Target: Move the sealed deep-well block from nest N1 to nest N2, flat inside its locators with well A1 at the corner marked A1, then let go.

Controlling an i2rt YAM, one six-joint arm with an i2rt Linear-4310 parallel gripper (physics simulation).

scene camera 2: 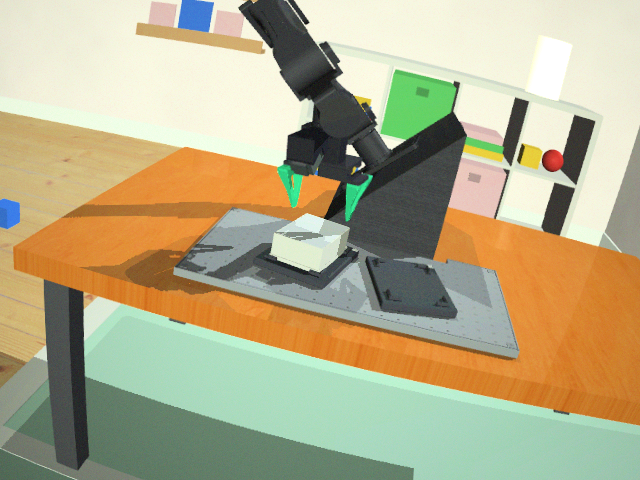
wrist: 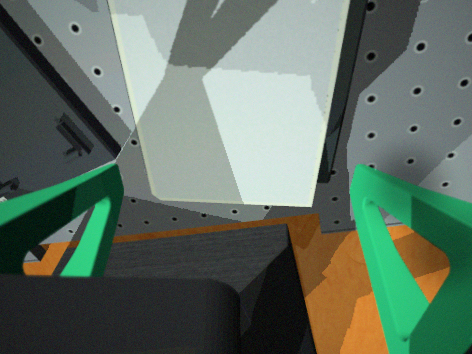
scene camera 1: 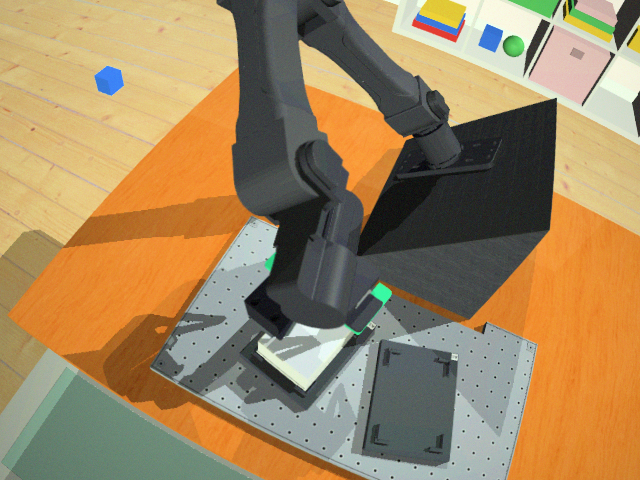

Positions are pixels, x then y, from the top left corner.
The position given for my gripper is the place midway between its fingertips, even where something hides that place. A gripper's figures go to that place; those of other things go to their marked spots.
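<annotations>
A white deep-well block (scene camera 2: 310, 242) is 88 cm from the lens. For a dark nest (scene camera 2: 403, 286) it is 92 cm from the lens, and my own gripper (scene camera 2: 320, 213) sits 96 cm from the lens.
</annotations>
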